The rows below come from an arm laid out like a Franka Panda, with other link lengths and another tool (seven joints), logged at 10 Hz.
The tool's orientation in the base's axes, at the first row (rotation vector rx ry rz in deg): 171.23 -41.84 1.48
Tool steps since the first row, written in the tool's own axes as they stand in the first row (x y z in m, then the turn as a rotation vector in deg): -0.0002 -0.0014 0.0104 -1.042 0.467 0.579; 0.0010 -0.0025 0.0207 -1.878 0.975 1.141; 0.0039 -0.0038 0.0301 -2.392 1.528 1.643; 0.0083 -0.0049 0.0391 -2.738 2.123 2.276
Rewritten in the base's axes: 0.0005 0.0006 -0.0105 -1.139 0.027 -0.583; 0.0021 0.0004 -0.0208 -2.115 -0.076 -1.140; 0.0052 -0.0005 -0.0301 -2.826 -0.362 -1.625; 0.0097 -0.0021 -0.0390 -3.407 -0.773 -2.232
